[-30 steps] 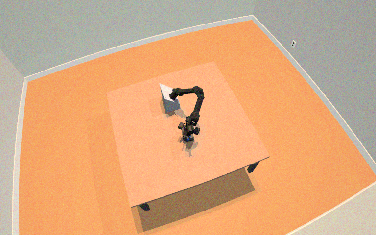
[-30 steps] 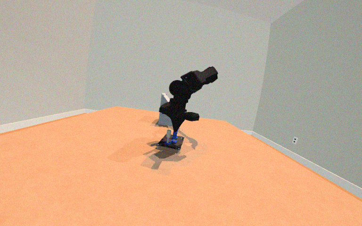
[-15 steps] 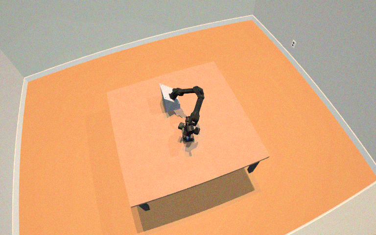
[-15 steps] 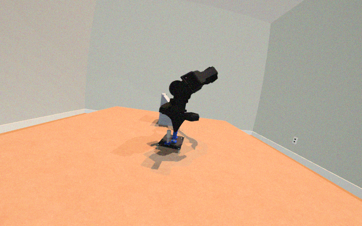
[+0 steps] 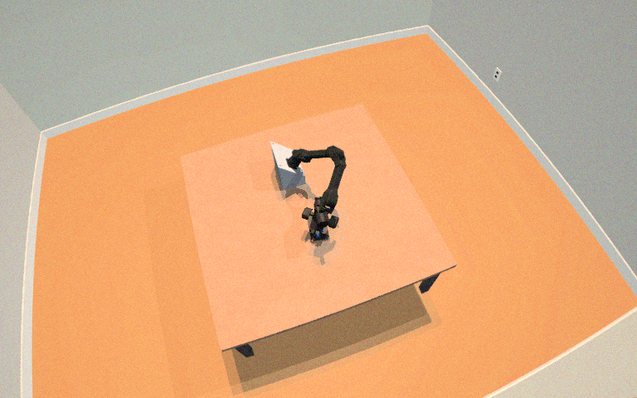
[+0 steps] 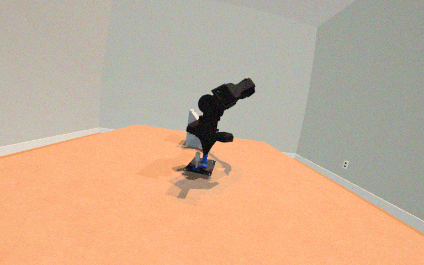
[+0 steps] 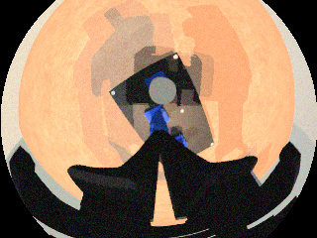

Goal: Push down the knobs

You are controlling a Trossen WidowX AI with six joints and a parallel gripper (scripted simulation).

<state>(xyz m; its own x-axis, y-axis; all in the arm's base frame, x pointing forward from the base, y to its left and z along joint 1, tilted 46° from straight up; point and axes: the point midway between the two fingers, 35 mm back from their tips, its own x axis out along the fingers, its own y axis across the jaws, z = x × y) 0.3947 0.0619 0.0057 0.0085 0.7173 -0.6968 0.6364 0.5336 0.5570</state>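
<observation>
Now: gripper tip 2 cm above the blue knob.
</observation>
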